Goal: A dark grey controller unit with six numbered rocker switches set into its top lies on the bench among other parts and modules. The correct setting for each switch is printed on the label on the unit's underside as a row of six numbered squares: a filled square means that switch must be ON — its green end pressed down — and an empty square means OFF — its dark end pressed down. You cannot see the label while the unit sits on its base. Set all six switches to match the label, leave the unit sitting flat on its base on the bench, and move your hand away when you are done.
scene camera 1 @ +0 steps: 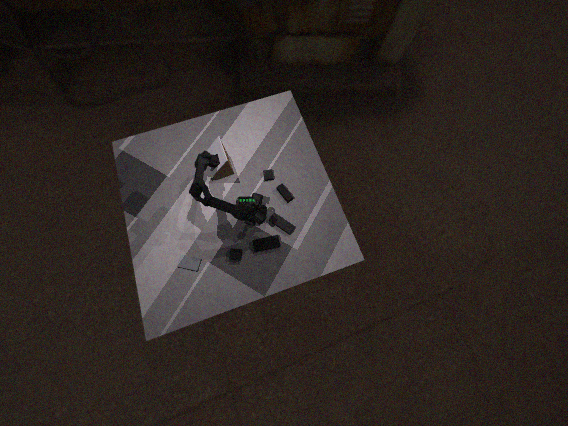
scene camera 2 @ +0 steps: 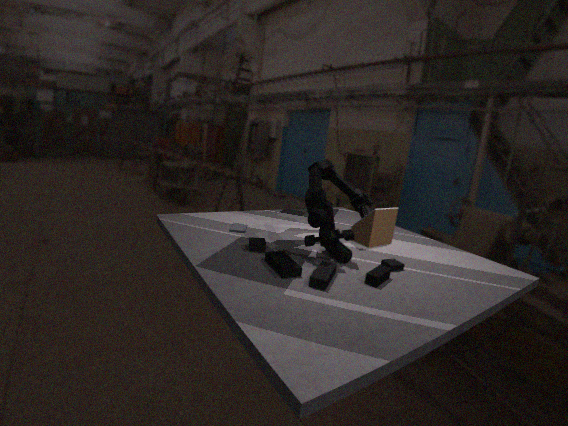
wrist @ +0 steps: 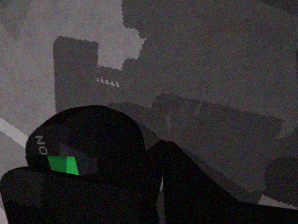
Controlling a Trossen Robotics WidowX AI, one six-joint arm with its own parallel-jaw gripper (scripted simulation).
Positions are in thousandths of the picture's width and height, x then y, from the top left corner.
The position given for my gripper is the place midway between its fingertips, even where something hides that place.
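You'd find my gripper (scene camera 2: 584, 607) in that scene view. The wrist view has it as well, with my gripper (wrist: 555, 658) showing there too.
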